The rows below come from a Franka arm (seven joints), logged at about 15 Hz.
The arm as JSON. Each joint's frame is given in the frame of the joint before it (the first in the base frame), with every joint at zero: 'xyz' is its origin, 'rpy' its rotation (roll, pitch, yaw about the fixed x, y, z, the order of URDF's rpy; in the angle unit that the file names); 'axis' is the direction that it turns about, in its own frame. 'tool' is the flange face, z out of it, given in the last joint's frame.
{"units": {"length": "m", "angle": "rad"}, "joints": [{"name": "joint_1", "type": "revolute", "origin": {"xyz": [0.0, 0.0, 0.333], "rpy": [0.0, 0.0, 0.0]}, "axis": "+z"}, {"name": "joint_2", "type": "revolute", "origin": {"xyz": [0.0, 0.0, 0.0], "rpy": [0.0, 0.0, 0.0]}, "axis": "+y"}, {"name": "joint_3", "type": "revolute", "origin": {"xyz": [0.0, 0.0, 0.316], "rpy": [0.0, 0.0, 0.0]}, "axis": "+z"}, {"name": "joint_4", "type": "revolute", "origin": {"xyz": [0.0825, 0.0, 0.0], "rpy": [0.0, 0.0, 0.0]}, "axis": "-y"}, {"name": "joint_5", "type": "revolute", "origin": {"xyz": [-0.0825, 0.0, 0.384], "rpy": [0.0, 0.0, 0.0]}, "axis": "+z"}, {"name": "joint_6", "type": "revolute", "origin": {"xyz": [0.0, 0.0, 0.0], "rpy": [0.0, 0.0, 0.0]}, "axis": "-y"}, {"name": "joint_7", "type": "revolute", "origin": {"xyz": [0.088, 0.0, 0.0], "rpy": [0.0, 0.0, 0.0]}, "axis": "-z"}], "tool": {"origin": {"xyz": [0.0, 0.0, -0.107], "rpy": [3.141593, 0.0, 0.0]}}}
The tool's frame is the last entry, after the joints.
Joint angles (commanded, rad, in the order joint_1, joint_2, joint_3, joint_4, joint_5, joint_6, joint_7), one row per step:
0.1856 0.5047 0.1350 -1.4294 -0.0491 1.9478 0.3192
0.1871 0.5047 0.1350 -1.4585 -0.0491 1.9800 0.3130
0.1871 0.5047 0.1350 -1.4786 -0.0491 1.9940 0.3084
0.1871 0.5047 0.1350 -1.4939 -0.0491 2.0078 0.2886
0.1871 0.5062 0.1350 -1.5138 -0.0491 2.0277 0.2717
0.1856 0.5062 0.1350 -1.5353 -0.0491 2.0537 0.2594
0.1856 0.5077 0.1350 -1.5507 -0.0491 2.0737 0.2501
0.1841 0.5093 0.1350 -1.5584 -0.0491 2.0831 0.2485
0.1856 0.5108 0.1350 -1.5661 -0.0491 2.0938 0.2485
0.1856 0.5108 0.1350 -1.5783 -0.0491 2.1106 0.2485
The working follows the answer.
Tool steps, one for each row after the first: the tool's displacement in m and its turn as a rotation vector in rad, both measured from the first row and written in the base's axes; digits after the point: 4 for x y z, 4 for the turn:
-0.0020 0.0014 -0.0110 0.0014 -0.0030 0.0090
-0.0042 0.0014 -0.0193 -0.0002 0.0028 0.0146
-0.0057 0.0014 -0.0253 -0.0005 0.0038 0.0351
-0.0075 0.0015 -0.0339 -0.0005 0.0049 0.0529
-0.0088 0.0007 -0.0417 0.0012 0.0004 0.0645
-0.0100 0.0008 -0.0481 0.0025 -0.0027 0.0744
-0.0103 -0.0001 -0.0520 0.0029 -0.0027 0.0748
-0.0112 0.0009 -0.0556 0.0037 -0.0041 0.0766
-0.0122 0.0010 -0.0598 0.0053 -0.0084 0.0770

Tool pose at each row, in the base's axes (x y z in m, rotation vector in rad; rounded; the steps above come from the unrounded poses):
0.6727 0.2025 0.4070 -3.1176 -0.0029 -0.0177
0.6707 0.2039 0.3960 -3.1161 -0.0169 -0.0221
0.6685 0.2039 0.3877 -3.1176 -0.0255 -0.0131
0.6670 0.2039 0.3817 -3.1174 -0.0575 -0.0111
0.6652 0.2040 0.3731 -3.1167 -0.0852 -0.0090
0.6639 0.2032 0.3653 -3.1144 -0.1034 -0.0158
0.6627 0.2033 0.3589 -3.1124 -0.1187 -0.0204
0.6624 0.2023 0.3550 -3.1120 -0.1193 -0.0205
0.6615 0.2034 0.3514 -3.1111 -0.1221 -0.0225
0.6605 0.2035 0.3472 -3.1094 -0.1227 -0.0293

